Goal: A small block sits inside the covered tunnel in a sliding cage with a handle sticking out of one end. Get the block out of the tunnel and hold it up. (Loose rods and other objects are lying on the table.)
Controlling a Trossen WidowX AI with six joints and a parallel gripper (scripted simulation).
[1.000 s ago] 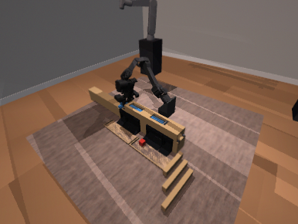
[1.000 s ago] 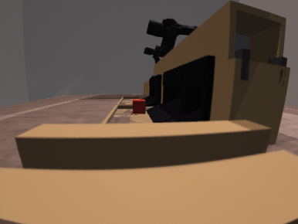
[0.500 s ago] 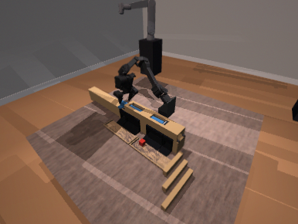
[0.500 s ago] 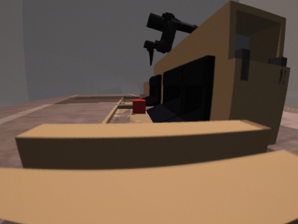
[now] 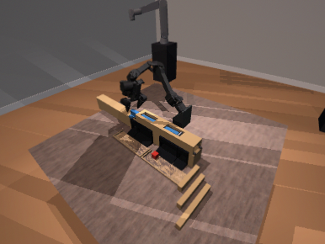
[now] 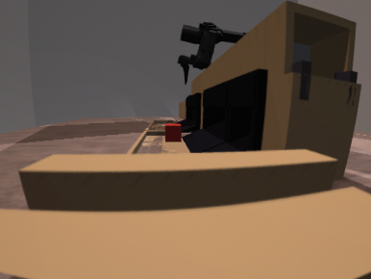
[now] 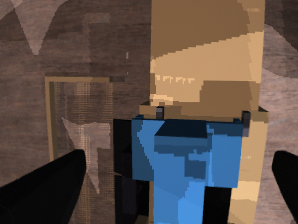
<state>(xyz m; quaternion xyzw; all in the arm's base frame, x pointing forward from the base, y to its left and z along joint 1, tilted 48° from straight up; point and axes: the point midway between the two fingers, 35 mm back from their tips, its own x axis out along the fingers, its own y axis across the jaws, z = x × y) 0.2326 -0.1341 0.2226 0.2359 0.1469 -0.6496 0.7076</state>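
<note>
Right now the tan covered tunnel is 8 cm below my gripper tip, 5 cm to the left of it and 2 cm ahead of it. The rest, counted from my gripper tip: red block: 30 cm to the left, 14 cm ahead, 13 cm below.
</note>
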